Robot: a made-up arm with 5 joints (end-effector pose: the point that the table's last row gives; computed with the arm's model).
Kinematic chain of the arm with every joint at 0, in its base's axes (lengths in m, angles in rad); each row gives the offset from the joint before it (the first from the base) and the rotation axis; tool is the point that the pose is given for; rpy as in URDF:
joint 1: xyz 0 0 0.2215 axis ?
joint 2: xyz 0 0 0 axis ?
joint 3: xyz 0.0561 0 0.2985 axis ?
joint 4: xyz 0.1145 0 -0.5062 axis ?
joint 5: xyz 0.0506 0 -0.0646 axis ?
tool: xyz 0 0 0 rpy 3.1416 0 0
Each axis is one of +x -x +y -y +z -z.
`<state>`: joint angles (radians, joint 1 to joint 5).
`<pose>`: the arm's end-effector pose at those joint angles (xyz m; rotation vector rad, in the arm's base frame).
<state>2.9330 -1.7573 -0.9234 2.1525 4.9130</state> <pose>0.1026 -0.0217 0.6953 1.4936 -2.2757 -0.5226</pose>
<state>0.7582 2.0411 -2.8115 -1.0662 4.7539</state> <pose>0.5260 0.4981 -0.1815 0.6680 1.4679 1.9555</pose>
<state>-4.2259 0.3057 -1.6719 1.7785 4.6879</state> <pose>-0.3192 0.6035 0.4191 -0.7548 2.8896 -0.6080</pose>
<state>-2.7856 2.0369 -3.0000 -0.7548 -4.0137</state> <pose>-0.7300 -0.2715 -0.0983 -1.4979 -1.0560 2.0539</pose>
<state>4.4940 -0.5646 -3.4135 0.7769 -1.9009</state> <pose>0.1341 0.6045 0.8194 -0.0603 -0.0034 -0.5483</pose>
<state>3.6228 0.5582 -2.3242 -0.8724 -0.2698</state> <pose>-0.5912 -0.3087 0.7365 0.1849 -0.4690 0.2069</pose>
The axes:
joint 1: +z
joint 2: +y
joint 3: +y
joint 4: +y
joint 5: -z

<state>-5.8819 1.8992 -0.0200 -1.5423 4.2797</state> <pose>-0.2082 -0.0884 0.0390 -1.0372 -2.6869 0.3409</pose>
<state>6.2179 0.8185 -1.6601 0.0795 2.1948</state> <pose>0.7896 -0.0516 0.1208 -1.0382 2.2009 -0.4726</pose>
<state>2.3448 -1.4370 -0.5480 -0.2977 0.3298</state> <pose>-0.1012 0.1036 0.7060 -0.4626 -0.7325 -0.4377</pose>
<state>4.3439 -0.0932 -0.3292 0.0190 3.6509</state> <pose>-0.1484 -0.3843 0.0696 2.6456 0.9552 -0.3771</pose>
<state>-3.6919 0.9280 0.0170 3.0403 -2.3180</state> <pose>0.0478 -0.0293 0.0470 0.9228 -0.7569 -2.6347</pose>
